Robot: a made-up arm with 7 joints.
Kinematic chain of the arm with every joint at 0, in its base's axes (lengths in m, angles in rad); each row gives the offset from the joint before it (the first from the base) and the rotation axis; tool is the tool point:
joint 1: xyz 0 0 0 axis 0 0.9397 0.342
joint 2: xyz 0 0 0 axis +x
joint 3: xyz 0 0 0 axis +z
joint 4: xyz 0.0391 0 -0.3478 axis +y
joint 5: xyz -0.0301 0 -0.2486 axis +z
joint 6: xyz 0 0 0 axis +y
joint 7: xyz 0 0 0 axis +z
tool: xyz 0 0 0
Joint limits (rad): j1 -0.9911..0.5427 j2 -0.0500..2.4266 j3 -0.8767..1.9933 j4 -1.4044..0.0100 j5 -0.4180..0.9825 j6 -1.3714..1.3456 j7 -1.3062..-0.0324
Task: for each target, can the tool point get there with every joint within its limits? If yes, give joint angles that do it. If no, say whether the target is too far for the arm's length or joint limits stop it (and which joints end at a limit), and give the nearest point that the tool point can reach.
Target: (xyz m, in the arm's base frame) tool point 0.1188 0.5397 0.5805
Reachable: no: too far | nearest point 0.0890 0.4043 0.4349 | short by 0.201 m
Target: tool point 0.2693 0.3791 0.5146
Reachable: no: too far | nearest point 0.2267 0.3330 0.4422 | short by 0.096 m
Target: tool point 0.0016 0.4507 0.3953
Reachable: yes | joints -0.0476 2.2278 1.2614 -0.1214 0.5127 -0.0339 -0.8169
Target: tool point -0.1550 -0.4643 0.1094
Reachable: no: joint limits stop it (at a limit: joint 1, joint 2, joint 3, joint 4) | nearest point 0.3508 -0.3332 -0.1385 | short by 0.578 m
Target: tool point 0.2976 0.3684 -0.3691
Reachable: yes | joints -0.4566 0.7874 -0.5585 -0.2410 0.6690 -0.1322 -0.3708
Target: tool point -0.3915 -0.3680 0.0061
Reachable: no: joint limits stop it (at a limit: joint 1, joint 2, joint 4) | nearest point -0.4006 0.1521 0.2640 | short by 0.581 m
